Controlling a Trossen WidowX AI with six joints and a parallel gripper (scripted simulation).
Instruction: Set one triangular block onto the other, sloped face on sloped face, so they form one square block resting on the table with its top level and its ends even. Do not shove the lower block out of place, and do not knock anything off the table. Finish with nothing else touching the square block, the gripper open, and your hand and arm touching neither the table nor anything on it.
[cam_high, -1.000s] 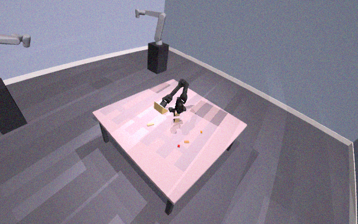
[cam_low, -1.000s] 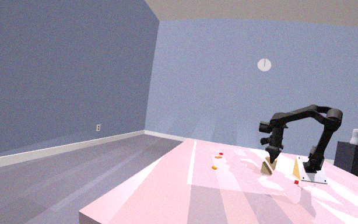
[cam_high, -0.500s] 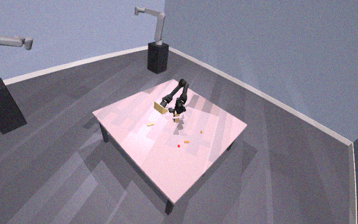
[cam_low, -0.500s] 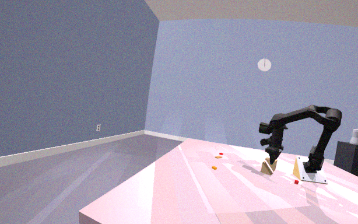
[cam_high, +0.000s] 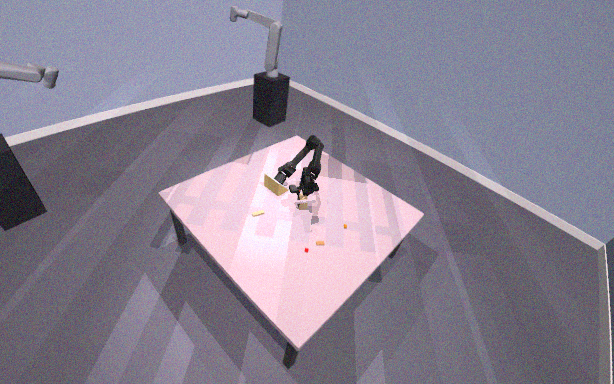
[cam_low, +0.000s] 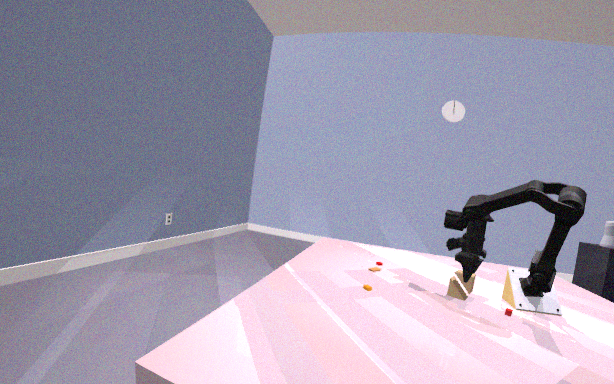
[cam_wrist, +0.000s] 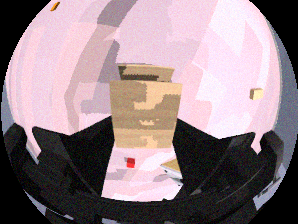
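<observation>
Now: the tan triangular block 1 cm above my gripper tip. From my gripper tip the other things lie so: red cube (10 cm behind, 10 cm to the left, 5 cm below); then orange bit (32 cm ahead, 5 cm to the left, 6 cm below).
</observation>
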